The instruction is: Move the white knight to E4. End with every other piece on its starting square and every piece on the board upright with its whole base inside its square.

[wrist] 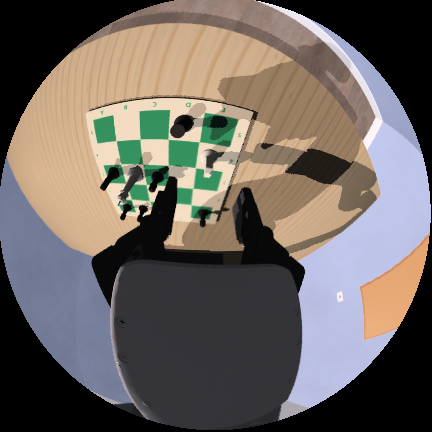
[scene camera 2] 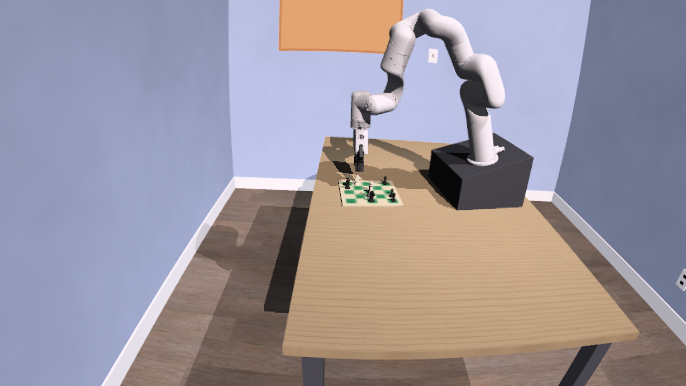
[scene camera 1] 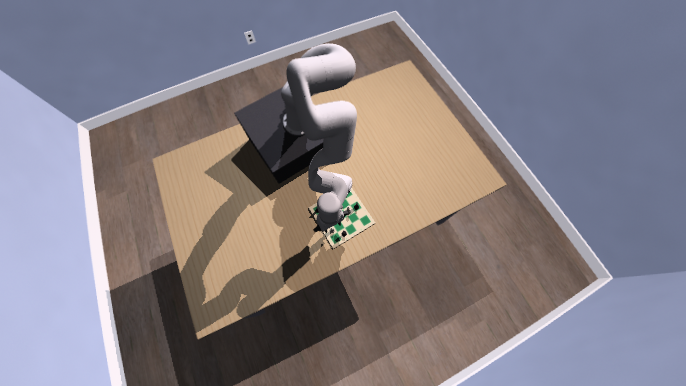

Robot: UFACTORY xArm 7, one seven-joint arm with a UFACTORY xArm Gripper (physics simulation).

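Frame: origin at the arm's base, x up, y left, z back, level; metres.
Where they show: gripper, fingertip midpoint: (wrist: 207,193) (scene camera 2: 358,168) (scene camera 1: 331,226); arm's base, link origin: (scene camera 2: 482,159) (scene camera 1: 297,122).
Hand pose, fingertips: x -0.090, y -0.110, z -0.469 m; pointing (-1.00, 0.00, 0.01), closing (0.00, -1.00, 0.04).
Things, the pixels of their top centre, and the offset from my fingertips. Level surfaces: height alone.
- white knight, top centre: (wrist: 207,174) (scene camera 2: 357,175) dx -0.028, dy +0.000, dz -0.001 m
- board, top centre: (wrist: 156,175) (scene camera 2: 369,192) (scene camera 1: 341,215) dx -0.068, dy +0.071, dz +0.036 m
- tall white piece, top centre: (wrist: 117,205) dx -0.004, dy +0.106, dz +0.035 m
- A3, top centre: (wrist: 101,189) dx -0.028, dy +0.149, dz +0.032 m
- C3, top centre: (wrist: 150,190) dx -0.036, dy +0.070, dz +0.038 m
- wooden table, surface height: dx -0.074 m
The white knight (wrist: 210,159) (scene camera 2: 357,178) stands upright on the pale E4 square in the wrist view. Its base looks nearer the D4 side, and its exact outline is hard to tell. My gripper (wrist: 207,193) (scene camera 2: 359,170) is open and empty above the board (wrist: 92,120) (scene camera 2: 360,204) (scene camera 1: 370,223), with the knight beyond the fingertips in the wrist view. A dark piece (wrist: 184,122) stands on D5. A tall white piece (wrist: 131,182) stands on B3, between dark pieces on A3 (wrist: 112,174) and C3 (wrist: 158,177). Another dark piece (wrist: 202,215) stands on E1.
Two small dark pieces (wrist: 126,210) (wrist: 142,210) stand at the A1 and B1 end, near my left finger. The wooden table (scene camera 1: 425,150) (scene camera 2: 450,275) surrounds the board. The black arm base (scene camera 1: 265,130) (scene camera 2: 490,187) stands on the robot's side. The arm hides part of the board in scene camera 1.
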